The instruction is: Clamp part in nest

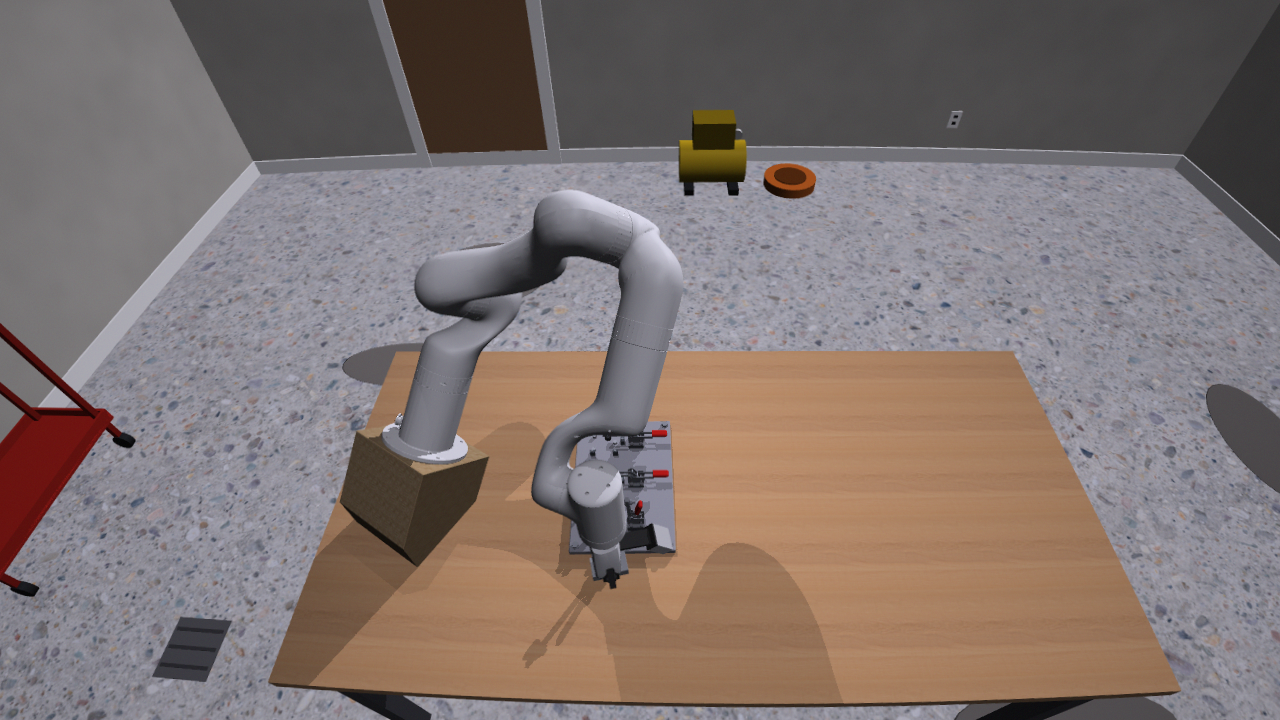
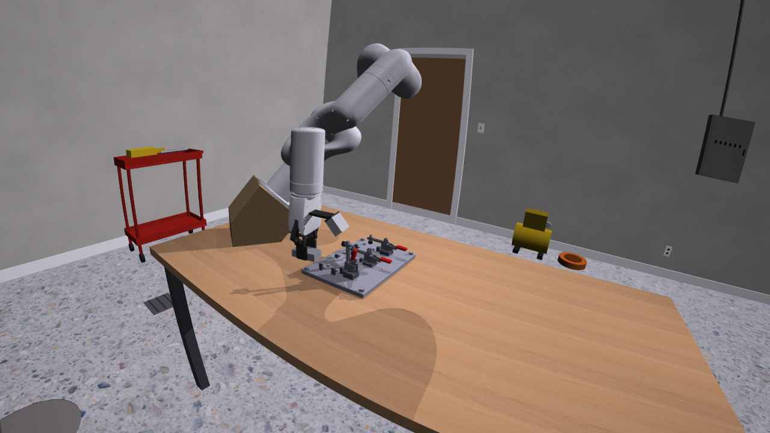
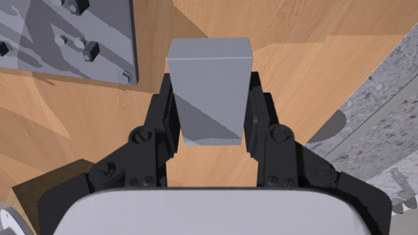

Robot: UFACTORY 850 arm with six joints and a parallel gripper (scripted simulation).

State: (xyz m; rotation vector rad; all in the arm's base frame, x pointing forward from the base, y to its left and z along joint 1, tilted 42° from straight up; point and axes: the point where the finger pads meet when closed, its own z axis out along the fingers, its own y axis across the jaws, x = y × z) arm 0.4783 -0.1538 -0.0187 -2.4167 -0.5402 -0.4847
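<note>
My gripper is now 10 mm above the grey block part. The rest, counted from my hand: grey fixture plate: 60 mm behind, 250 mm to the left, 130 mm below.
</note>
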